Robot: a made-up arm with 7 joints.
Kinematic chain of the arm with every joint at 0, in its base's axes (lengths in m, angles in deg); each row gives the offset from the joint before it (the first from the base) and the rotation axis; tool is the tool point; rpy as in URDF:
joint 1: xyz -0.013 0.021 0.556 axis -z
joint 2: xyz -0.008 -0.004 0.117 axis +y
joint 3: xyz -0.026 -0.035 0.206 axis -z
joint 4: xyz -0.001 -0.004 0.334 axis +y
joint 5: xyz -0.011 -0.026 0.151 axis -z
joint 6: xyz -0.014 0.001 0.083 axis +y
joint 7: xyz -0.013 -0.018 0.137 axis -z
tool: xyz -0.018 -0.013 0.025 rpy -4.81 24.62 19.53
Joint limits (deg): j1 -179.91..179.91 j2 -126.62..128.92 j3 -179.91..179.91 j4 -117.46..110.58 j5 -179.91..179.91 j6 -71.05..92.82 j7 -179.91..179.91
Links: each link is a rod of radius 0.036 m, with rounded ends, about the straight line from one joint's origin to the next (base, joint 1, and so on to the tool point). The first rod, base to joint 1, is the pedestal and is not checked.
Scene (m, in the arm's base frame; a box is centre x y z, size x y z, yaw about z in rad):
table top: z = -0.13
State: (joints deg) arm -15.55 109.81 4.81 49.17 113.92 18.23 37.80
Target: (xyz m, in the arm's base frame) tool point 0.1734 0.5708 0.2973
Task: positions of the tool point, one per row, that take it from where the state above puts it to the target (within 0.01 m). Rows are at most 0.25 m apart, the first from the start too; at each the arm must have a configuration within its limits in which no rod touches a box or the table.
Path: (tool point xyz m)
1: 0.5571 0.3189 0.1772
2: 0.3862 0.4802 0.2239
3: 0.1733 0.5708 0.2973

